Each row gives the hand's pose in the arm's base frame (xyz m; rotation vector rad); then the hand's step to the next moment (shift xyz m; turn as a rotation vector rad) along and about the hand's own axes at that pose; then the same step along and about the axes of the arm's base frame.
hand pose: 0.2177 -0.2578 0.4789 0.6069 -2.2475 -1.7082
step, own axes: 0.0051 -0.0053 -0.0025 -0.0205 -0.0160 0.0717
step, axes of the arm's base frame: -0.0025 -0.0057 -0.0046 -0.0107 0.0672 -0.0344
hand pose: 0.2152 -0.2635 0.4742 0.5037 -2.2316 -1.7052
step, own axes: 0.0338 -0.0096 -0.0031 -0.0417 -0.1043 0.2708
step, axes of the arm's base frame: -0.0280 -0.0199 -0.0079 -0.0683 0.2277 -0.1716
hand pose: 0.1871 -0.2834 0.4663 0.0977 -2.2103 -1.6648
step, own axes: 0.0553 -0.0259 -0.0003 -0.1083 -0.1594 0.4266
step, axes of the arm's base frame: -0.0555 -0.0231 -0.0105 -0.0671 0.3719 -0.2763
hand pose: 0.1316 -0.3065 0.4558 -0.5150 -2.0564 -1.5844
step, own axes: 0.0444 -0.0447 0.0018 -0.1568 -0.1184 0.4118
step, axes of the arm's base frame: -0.0616 -0.0097 -0.0092 -0.0023 0.3680 -0.2697
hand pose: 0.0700 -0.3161 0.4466 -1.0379 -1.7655 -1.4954
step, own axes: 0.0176 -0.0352 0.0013 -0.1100 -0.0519 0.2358
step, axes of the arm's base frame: -0.0391 0.0024 -0.0037 0.0227 0.2080 -0.1631
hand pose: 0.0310 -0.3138 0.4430 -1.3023 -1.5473 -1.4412
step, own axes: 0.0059 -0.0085 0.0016 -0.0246 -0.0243 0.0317
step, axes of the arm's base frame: -0.0095 0.0037 0.0024 -0.0103 0.0274 -0.0367
